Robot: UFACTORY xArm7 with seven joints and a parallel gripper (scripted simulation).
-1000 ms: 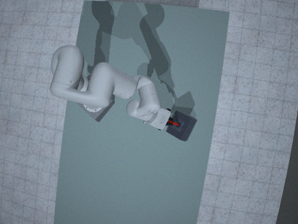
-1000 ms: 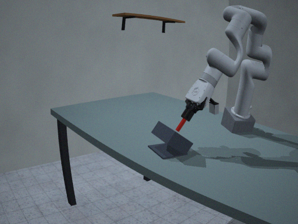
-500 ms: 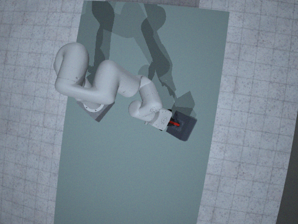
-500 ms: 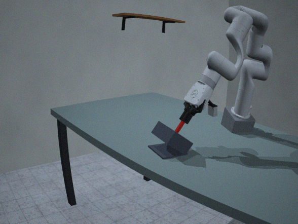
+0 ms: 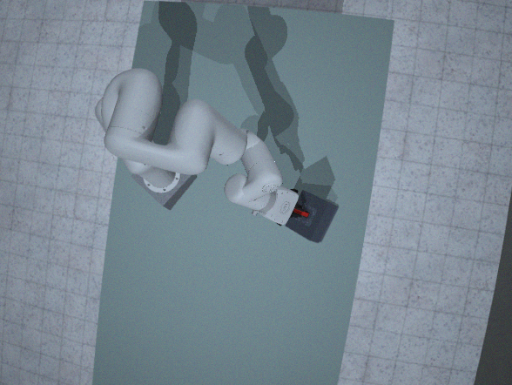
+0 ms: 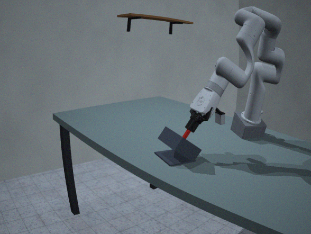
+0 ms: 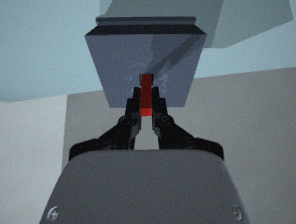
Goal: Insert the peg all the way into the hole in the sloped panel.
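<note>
Now: hand 6 cm short of the dark base plate, 1 cm to the left of it and 12 cm above it. Also, from my hand: red peg (2 cm ahead, 3 cm below).
</note>
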